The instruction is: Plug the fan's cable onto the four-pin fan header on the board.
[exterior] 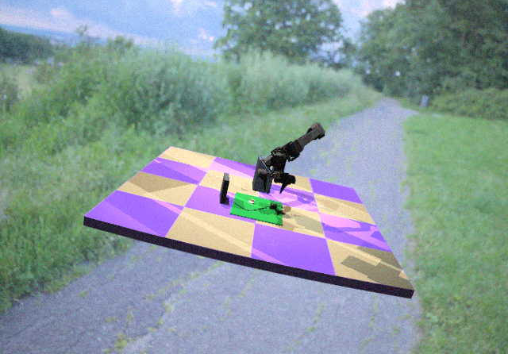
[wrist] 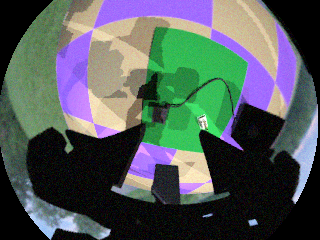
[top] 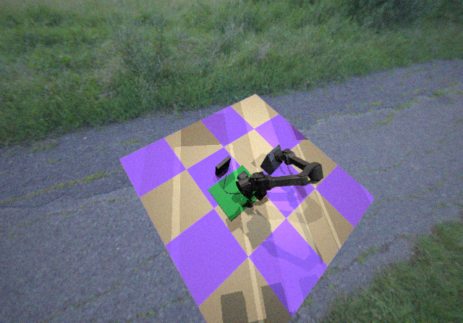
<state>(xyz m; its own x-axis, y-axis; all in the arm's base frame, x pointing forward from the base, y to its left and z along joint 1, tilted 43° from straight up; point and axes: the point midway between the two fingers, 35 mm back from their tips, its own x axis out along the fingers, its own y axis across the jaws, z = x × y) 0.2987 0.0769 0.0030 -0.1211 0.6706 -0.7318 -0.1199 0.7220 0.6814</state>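
Now: gripper tip 7 cm above the dark plug, 2 cm to the right of it and 1 cm past it. From my gripper tip the other things lie so: white fan header: 9 cm to the right, 9 cm below, 1 cm behind; then green board: 10 cm below, 5 cm to the right, 3 cm ahead; then black fan: 22 cm to the right, 3 cm below, 2 cm ahead.
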